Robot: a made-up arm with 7 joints. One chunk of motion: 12 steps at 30 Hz.
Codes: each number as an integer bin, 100 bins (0 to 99) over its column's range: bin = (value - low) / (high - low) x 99, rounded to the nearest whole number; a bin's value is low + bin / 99 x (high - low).
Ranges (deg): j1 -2..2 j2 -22..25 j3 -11..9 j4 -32..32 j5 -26..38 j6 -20..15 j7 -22..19
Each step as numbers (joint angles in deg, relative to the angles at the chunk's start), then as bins.
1 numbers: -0.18 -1.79 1.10 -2.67 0.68 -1.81 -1.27
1 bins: 45 43 60 45 41 51 50
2 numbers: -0.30 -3.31 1.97 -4.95 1.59 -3.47 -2.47
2 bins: 42 39 64 42 43 47 47
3 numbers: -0.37 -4.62 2.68 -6.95 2.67 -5.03 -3.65
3 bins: 40 37 68 39 44 42 44
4 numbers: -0.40 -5.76 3.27 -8.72 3.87 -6.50 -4.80
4 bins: 40 34 71 36 46 38 42
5 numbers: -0.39 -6.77 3.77 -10.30 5.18 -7.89 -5.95
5 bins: 40 32 73 34 48 34 39
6 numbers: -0.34 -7.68 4.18 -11.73 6.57 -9.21 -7.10
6 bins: 41 30 75 31 50 31 36
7 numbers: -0.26 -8.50 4.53 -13.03 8.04 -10.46 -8.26
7 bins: 43 28 77 29 53 27 33
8 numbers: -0.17 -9.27 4.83 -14.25 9.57 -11.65 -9.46
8 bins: 45 27 78 27 55 24 30
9 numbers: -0.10 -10.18 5.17 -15.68 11.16 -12.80 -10.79
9 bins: 47 25 80 25 57 20 27
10 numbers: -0.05 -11.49 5.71 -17.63 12.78 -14.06 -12.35
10 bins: 48 22 83 22 60 17 23
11 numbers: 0.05 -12.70 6.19 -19.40 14.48 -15.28 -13.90
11 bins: 51 20 85 19 63 13 20
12 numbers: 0.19 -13.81 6.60 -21.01 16.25 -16.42 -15.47
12 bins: 54 17 87 17 65 10 16
